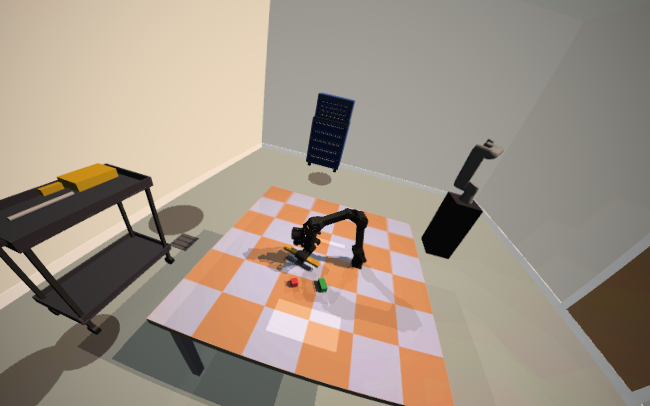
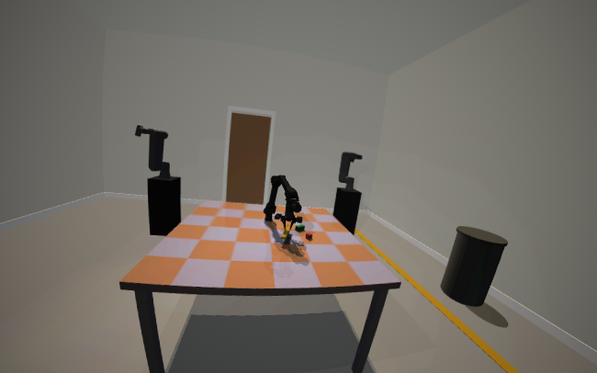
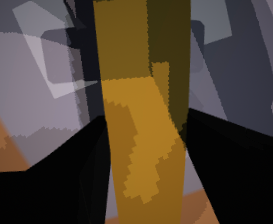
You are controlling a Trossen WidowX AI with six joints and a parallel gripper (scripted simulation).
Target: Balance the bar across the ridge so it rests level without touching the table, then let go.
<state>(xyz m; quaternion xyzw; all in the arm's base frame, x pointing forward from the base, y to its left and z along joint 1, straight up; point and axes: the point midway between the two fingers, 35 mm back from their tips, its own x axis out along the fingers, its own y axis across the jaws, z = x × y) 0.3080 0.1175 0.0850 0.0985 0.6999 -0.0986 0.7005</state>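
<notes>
Right now the yellow-and-dark striped bar is 3 cm ahead of my gripper tip and 1 cm to the right of it. The rest, counted from my gripper tip: red cube 15 cm to the left, 3 cm below, 2 cm ahead; then green cube 13 cm behind, 12 cm to the left, 3 cm below.
</notes>
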